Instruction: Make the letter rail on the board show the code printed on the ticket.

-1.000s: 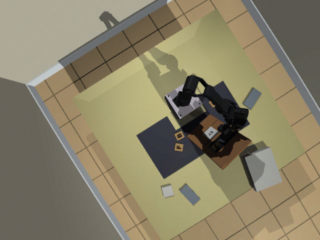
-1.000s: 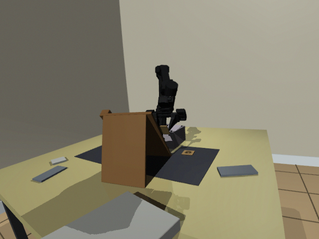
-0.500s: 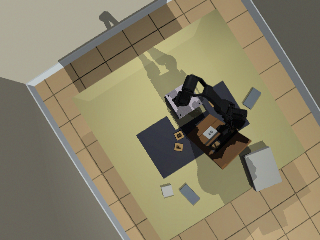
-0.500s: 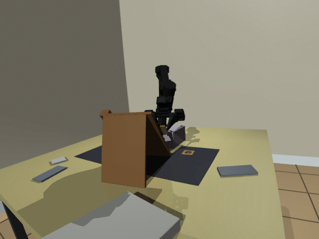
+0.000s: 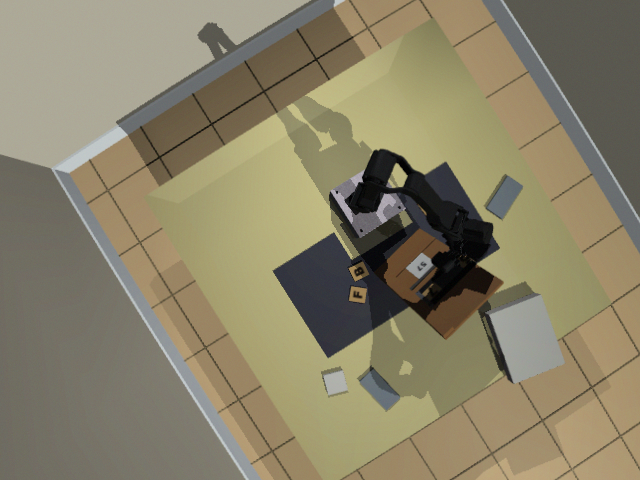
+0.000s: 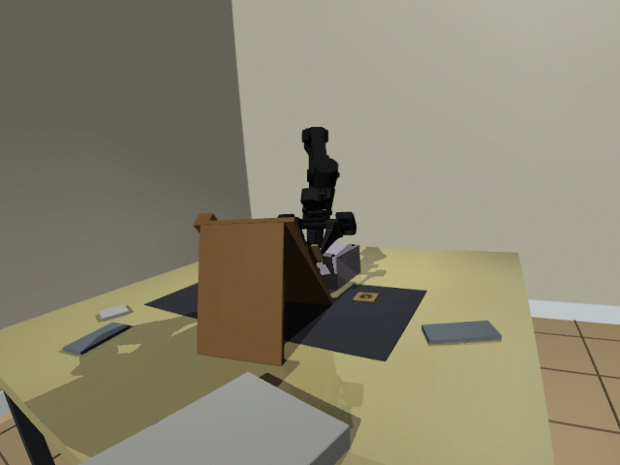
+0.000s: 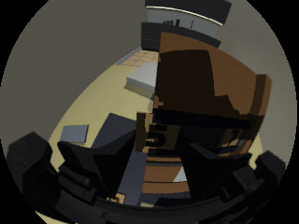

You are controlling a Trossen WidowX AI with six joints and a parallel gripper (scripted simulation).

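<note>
Right now my gripper tip is 11 cm to the left of the white ticket, 8 cm above it and 5 cm past it. Also, from my gripper tip: dark mat 18 cm below, 16 cm to the right, 15 cm behind; small white block 61 cm to the right, 17 cm below, 12 cm ahead; large grey box 42 cm ahead, 16 cm below, 5 cm to the left.
</note>
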